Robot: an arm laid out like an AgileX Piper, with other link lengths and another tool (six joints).
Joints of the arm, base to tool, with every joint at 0 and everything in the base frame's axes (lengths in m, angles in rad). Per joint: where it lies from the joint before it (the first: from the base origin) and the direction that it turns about. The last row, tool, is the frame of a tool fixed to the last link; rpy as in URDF.
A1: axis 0 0 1 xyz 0 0 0.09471
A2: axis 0 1 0 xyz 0 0 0
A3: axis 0 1 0 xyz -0.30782 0 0.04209
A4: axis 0.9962 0 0.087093 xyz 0.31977 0 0.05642
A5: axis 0 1 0 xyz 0 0 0
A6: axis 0.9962 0 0.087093 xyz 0.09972 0 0.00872
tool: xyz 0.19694 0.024 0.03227 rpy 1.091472 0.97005 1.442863
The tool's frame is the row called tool.
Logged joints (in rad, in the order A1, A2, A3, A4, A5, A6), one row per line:
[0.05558 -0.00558 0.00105 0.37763 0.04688 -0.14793]
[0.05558 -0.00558 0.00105 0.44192 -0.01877 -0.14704]
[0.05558 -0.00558 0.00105 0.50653 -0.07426 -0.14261]
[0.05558 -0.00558 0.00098 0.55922 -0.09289 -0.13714]
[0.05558 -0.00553 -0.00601 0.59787 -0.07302 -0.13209]
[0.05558 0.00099 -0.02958 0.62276 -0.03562 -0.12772]
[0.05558 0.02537 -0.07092 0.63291 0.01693 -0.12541]
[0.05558 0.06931 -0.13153 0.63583 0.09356 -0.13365]
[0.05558 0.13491 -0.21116 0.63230 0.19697 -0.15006]
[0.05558 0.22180 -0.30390 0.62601 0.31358 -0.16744]
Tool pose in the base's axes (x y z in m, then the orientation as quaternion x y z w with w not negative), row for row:
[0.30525 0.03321 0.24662 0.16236 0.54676 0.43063 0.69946]
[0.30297 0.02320 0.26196 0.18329 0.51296 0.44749 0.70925]
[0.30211 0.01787 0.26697 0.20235 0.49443 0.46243 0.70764]
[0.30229 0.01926 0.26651 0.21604 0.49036 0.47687 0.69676]
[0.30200 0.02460 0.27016 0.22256 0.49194 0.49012 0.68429]
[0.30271 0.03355 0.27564 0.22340 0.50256 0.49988 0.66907]
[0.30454 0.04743 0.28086 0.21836 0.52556 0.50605 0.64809]
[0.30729 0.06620 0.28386 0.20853 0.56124 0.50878 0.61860]
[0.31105 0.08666 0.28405 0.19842 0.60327 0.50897 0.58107]
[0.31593 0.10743 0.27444 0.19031 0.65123 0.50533 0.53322]
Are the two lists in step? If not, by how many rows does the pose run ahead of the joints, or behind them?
The pose runs 1 row ahead of the joints: the pose in row i belongs to the joints in row i + 1.
